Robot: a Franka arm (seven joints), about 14 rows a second.
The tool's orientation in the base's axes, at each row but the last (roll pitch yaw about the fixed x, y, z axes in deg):
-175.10 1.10 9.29
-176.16 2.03 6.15
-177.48 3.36 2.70
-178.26 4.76 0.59
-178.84 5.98 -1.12
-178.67 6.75 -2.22
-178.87 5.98 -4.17
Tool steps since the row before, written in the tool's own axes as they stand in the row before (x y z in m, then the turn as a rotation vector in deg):
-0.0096 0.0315 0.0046 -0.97 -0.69 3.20
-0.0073 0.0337 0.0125 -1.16 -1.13 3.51
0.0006 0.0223 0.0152 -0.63 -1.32 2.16
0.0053 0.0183 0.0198 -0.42 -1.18 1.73
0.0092 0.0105 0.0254 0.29 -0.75 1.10
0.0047 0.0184 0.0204 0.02 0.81 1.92
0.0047 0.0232 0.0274 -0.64 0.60 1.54
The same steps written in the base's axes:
-0.0046 -0.0322 -0.0071 -1.17 0.78 -3.11
-0.0043 -0.0334 -0.0145 -1.42 1.22 -3.38
0.0007 -0.0216 -0.0162 -0.82 1.38 -2.06
0.0038 -0.0177 -0.0207 -0.57 1.23 -1.65
0.0063 -0.0101 -0.0264 0.19 0.77 -1.11
0.0015 -0.0180 -0.0212 -0.24 -0.76 -1.93
0.0001 -0.0227 -0.0282 -0.84 -0.51 -1.48

